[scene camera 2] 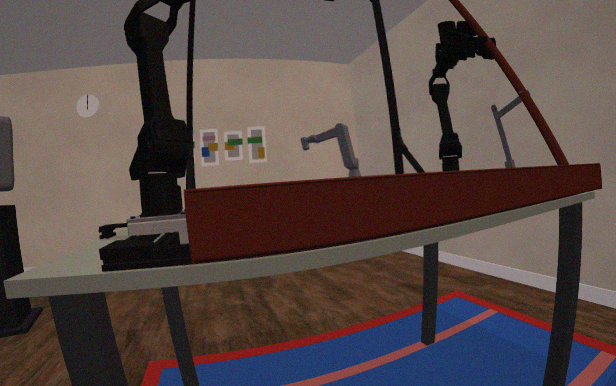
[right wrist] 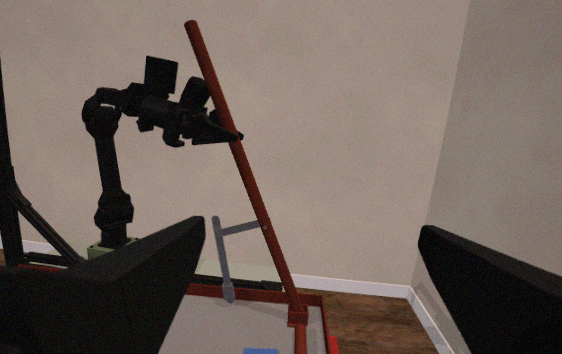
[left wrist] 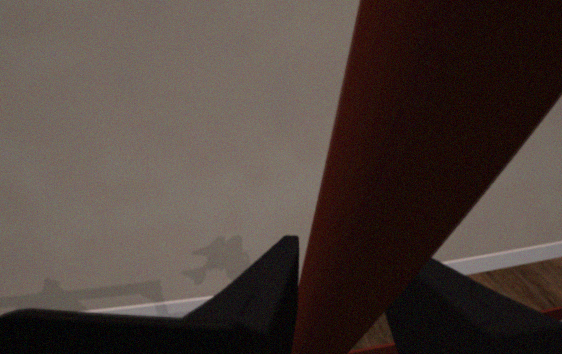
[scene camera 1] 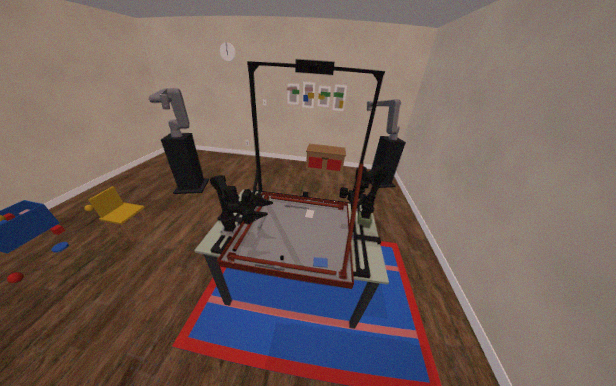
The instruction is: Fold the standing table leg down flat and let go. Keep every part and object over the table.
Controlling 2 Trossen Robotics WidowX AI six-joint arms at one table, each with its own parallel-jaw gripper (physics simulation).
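Where they show: left gripper, between the fingertips: [scene camera 2: 490,38] [right wrist: 240,138] [scene camera 1: 354,206]; right gripper, between the fingertips: [right wrist: 312,231] [scene camera 1: 270,208]; left arm's base, origin of its link: [right wrist: 115,243] [scene camera 1: 365,215]; right arm's base, origin of its link: [scene camera 2: 161,214] [scene camera 1: 230,228].
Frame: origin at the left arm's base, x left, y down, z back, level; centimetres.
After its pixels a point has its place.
Observation:
The standing red-brown leg [scene camera 1: 353,227] @[x 44.0, y -24.7, z -13.8 cm] [scene camera 2: 540,120] @[x 50.0, y -10.8, z -15.2 cm] [left wrist: 400,125] [right wrist: 252,185] @[x 42.9, y -26.6, z -15.8 cm] leans, rising from a corner of the upturned red table frame [scene camera 1: 290,275] @[x 62.3, y 1.9, z -42.2 cm] [scene camera 2: 350,215] @[x 64.7, y 3.0, z -71.2 cm] [right wrist: 265,295] @[x 46.4, y 1.4, z -9.6 cm]. A grey jointed brace [scene camera 2: 501,132] @[x 36.4, y -10.2, z -12.9 cm] [right wrist: 222,255] @[x 36.6, y -9.3, z -12.9 cm] links it to the frame. Other legs lie flat along the frame's sides. My left gripper [scene camera 1: 357,192] [scene camera 2: 487,47] @[x 39.9, y -35.2, z -15.4 cm] [left wrist: 337,250] @[x 39.9, y -35.2, z -15.4 cm] [right wrist: 240,138] @[x 39.9, y -35.2, z -15.4 cm] is shut on the leg, above the brace joint and below the free end. My right gripper [scene camera 1: 270,209] @[x 54.1, y -35.7, z -55.0 cm] [right wrist: 312,231] @[x 54.1, y -35.7, z -55.0 cm] is open and empty over the frame's left side. The leg's top is cut off in scene camera 2.
The frame rests on a pale green worktable [scene camera 1: 378,260] [scene camera 2: 300,261] @[x 56.3, y 8.6, z -74.1 cm]. A black gantry [scene camera 1: 255,125] @[x -16.1, y -54.4, z -94.8 cm] stands at the back. A blue square [scene camera 1: 320,262] @[x 49.2, y 2.7, z -27.6 cm], a white square [scene camera 1: 309,214] @[x 5.7, y 4.5, z -43.4 cm] and a small black piece [scene camera 1: 282,258] @[x 53.3, y 1.4, z -49.8 cm] show inside the frame.

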